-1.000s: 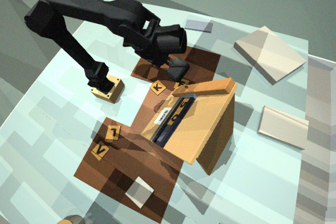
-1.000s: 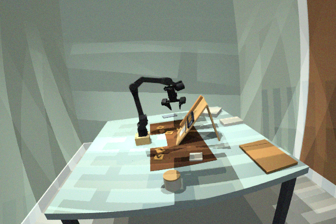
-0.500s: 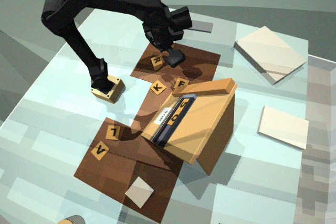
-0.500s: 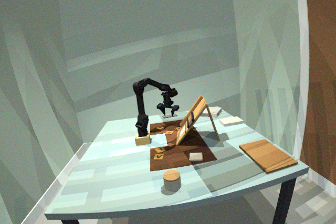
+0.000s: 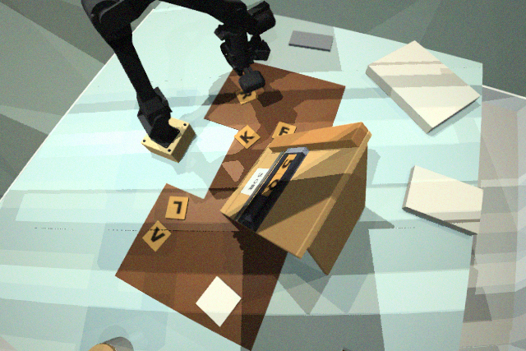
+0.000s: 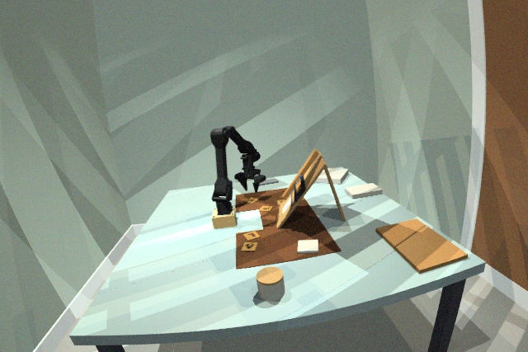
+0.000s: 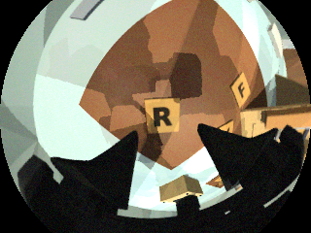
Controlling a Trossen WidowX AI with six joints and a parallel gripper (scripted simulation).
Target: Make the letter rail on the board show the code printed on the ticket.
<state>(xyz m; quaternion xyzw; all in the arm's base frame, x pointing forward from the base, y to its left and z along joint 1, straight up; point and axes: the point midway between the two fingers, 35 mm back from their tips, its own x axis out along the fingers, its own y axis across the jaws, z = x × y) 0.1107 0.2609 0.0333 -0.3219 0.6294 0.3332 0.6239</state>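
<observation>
The r tile lies 5 cm below my gripper tip. Round my gripper tip: white ticket 26 cm to the right, 19 cm ahead, 1 cm above; brown mat 23 cm to the right, 9 cm ahead, 6 cm below; k tile 13 cm to the right, 8 cm ahead, 5 cm below.
</observation>
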